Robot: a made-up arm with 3 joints. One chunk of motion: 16 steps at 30 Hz.
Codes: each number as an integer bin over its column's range. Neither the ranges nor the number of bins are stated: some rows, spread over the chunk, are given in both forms.
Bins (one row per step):
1: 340 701 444
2: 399 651 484
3: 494 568 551
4: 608 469 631
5: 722 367 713
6: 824 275 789
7: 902 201 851
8: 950 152 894
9: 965 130 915
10: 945 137 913
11: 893 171 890
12: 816 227 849
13: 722 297 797
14: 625 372 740
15: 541 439 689
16: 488 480 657
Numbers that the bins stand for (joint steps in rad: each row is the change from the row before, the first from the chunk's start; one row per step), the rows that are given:
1: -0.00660 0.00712 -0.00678
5: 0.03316 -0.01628 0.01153
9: 0.05846 -0.03289 0.02528
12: 0.04295 -0.02609 0.02079
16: 0.00880 -0.00837 0.00772
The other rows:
2: -0.00046 0.00362 -0.00406
3: 0.00943 -0.00220 0.00051
4: 0.02130 -0.00914 0.00595
6: 0.04378 -0.02273 0.01671
7: 0.05190 -0.02792 0.02093
8: 0.05690 -0.03135 0.02385
10: 0.05638 -0.03240 0.02515
11: 0.05096 -0.03002 0.02358
13: 0.03316 -0.02119 0.01725
14: 0.02307 -0.01593 0.01337
15: 0.01432 -0.01124 0.00990

